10 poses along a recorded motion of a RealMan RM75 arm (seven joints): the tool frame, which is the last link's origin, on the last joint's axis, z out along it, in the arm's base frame.
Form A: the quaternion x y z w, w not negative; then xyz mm.
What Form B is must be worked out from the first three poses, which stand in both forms.
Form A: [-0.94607, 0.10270, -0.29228, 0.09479, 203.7, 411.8, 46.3]
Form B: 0.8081, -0.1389, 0.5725, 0.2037; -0.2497, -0.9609, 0.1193, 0.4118; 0.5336, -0.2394, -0.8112, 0.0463; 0, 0, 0, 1
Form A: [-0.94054, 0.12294, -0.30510, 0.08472, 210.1, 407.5, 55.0]
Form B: 0.7836, -0.1796, 0.5948, 0.2101; -0.2830, -0.9554, 0.0843, 0.4075; 0.5531, -0.2344, -0.7995, 0.0550; 0, 0, 0, 1
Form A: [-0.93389, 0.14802, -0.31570, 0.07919, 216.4, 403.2, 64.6]
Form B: 0.7568, -0.2265, 0.6131, 0.2164; -0.3265, -0.9436, 0.0544, 0.4032; 0.5662, -0.2414, -0.7881, 0.0646; 0, 0, 0, 1
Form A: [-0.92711, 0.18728, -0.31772, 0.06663, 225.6, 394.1, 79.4]
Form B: 0.7280, -0.3049, 0.6141, 0.2256; -0.3896, -0.9210, 0.0045, 0.3941; 0.5642, -0.2426, -0.7892, 0.0794; 0, 0, 0, 1
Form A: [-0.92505, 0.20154, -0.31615, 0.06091, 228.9, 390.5, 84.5]
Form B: 0.7189, -0.3344, 0.6095, 0.2289; -0.4114, -0.9113, -0.0147, 0.3905; 0.5604, -0.2401, -0.7927, 0.0845; 0, 0, 0, 1
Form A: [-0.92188, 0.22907, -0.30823, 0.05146, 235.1, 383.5, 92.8]
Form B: 0.7050, -0.3906, 0.5919, 0.2351; -0.4541, -0.8898, -0.0463, 0.3835; 0.5447, -0.2361, -0.8047, 0.0928; 0, 0, 0, 1
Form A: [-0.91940, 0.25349, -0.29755, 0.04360, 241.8, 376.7, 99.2]
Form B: 0.6944, -0.4402, 0.5692, 0.2418; -0.4921, -0.8677, -0.0707, 0.3767; 0.5250, -0.2310, -0.8191, 0.0992; 0, 0, 0, 1
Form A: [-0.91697, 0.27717, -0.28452, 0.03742, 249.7, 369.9, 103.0]
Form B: 0.6845, -0.4870, 0.5425, 0.2497; -0.5296, -0.8436, -0.0891, 0.3699; 0.5010, -0.2263, -0.8353, 0.1030; 0, 0, 0, 1
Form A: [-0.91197, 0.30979, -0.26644, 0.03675, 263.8, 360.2, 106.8]
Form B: 0.6661, -0.5455, 0.5087, 0.2638; -0.5846, -0.8054, -0.0981, 0.3602; 0.4632, -0.2321, -0.8553, 0.1068; 0, 0, 0, 1
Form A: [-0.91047, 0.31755, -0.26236, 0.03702, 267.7, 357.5, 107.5]
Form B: 0.6607, -0.5588, 0.5013, 0.2677; -0.5977, -0.7956, -0.0992, 0.3575; 0.4542, -0.2340, -0.8596, 0.1075; 0, 0, 0, 1
